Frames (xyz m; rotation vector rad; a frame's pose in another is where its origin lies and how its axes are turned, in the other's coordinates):
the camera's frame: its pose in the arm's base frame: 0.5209 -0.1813 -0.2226 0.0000 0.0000 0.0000
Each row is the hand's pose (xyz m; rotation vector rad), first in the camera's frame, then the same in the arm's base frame.
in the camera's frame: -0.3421 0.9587 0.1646 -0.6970 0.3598 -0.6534
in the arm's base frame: 0.1788 0.7774 -0.0580 -0.6970 0.3598 -0.6534
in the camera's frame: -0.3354 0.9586 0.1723 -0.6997 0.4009 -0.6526
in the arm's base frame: 0.1855 0.7773 -0.0503 -0.6997 0.4009 -0.6526
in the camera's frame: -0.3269 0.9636 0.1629 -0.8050 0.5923 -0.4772
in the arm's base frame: 0.1940 0.7823 -0.0597 -0.8050 0.5923 -0.4772
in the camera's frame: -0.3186 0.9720 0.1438 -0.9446 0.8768 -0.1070
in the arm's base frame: 0.2023 0.7907 -0.0788 -0.9446 0.8768 -0.1070
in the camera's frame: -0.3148 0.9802 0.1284 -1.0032 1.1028 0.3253
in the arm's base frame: 0.2061 0.7989 -0.0942 -1.0032 1.1028 0.3253
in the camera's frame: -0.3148 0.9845 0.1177 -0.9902 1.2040 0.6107
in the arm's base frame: 0.2061 0.8032 -0.1049 -0.9902 1.2040 0.6107
